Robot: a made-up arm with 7 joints.
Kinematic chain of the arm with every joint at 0, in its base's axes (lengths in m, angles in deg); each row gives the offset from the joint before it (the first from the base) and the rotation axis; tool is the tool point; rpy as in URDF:
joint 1: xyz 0 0 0.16 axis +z
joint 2: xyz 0 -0.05 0.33 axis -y
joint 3: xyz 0 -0.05 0.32 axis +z
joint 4: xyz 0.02 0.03 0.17 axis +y
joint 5: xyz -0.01 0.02 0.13 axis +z
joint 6: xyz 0 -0.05 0.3 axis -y
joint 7: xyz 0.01 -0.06 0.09 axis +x
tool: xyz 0 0 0 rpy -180 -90 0
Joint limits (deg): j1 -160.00..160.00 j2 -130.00..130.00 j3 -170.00..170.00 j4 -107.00..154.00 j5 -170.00..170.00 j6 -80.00..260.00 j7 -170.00..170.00
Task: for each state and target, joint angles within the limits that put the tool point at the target. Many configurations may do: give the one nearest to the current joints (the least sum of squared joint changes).
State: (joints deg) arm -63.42 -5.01 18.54 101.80 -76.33 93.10 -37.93
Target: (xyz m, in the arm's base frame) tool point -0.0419 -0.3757 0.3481
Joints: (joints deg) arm -91.92 -44.54 -4.15 151.26 -70.89 82.91 -37.93
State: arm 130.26 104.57 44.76 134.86 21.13 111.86 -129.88
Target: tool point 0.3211 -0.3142 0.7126
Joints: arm 142.30 112.21 33.78 121.31 18.38 112.37 -129.88
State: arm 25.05 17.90 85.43 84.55 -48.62 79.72 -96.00
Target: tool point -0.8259 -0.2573 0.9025
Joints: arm 24.51 59.44 97.25 40.02 -56.89 64.28 -96.00
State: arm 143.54 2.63 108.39 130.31 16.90 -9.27 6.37
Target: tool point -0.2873 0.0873 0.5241
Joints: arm 118.12 -18.38 66.84 134.96 12.87 -6.89 6.37
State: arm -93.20 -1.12 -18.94 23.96 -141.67 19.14 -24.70
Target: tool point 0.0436 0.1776 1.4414
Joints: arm -93.14 30.54 -5.05 39.50 -146.70 30.40 -24.70
